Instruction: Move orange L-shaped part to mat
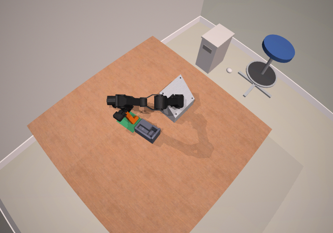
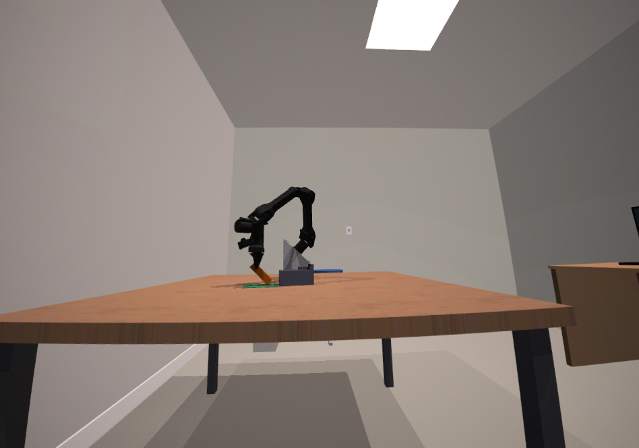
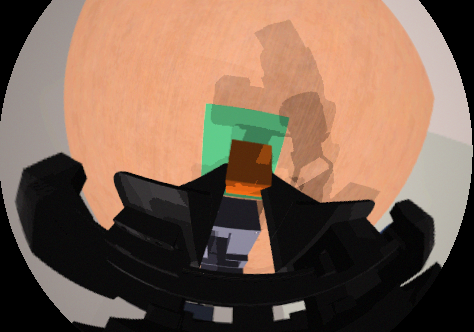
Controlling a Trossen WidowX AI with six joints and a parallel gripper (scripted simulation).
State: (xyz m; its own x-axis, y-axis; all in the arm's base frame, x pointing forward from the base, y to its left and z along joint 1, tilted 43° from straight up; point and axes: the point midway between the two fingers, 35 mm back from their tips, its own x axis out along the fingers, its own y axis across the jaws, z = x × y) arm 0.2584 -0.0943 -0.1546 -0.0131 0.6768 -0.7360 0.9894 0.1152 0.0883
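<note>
Right now my gripper tip is 3 cm to the right of the orange L-shaped part, 3 cm above it and 2 cm past it. Round my gripper tip: green mat (9 cm below, 2 cm to the left).
</note>
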